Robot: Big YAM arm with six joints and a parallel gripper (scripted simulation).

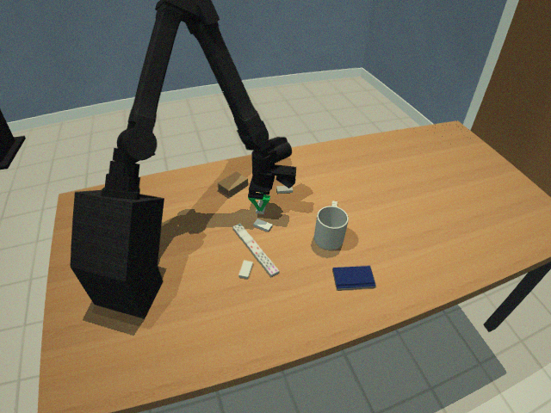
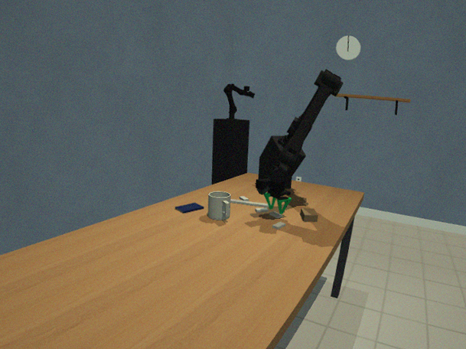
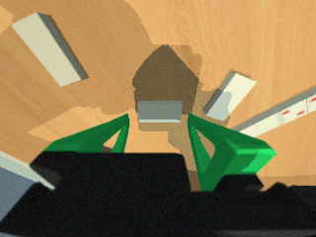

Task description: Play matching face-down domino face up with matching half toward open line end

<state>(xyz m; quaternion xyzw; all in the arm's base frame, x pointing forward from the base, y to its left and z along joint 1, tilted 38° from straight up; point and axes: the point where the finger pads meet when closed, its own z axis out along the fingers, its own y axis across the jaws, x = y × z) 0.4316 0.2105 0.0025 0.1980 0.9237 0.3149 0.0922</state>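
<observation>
Right now the grey tile is 9 cm ahead of my hand, 8 cm to the left of it and 3 cm below it. From my hand the other things lie so: brown block (8 cm behind, 12 cm to the left, 2 cm below).
</observation>
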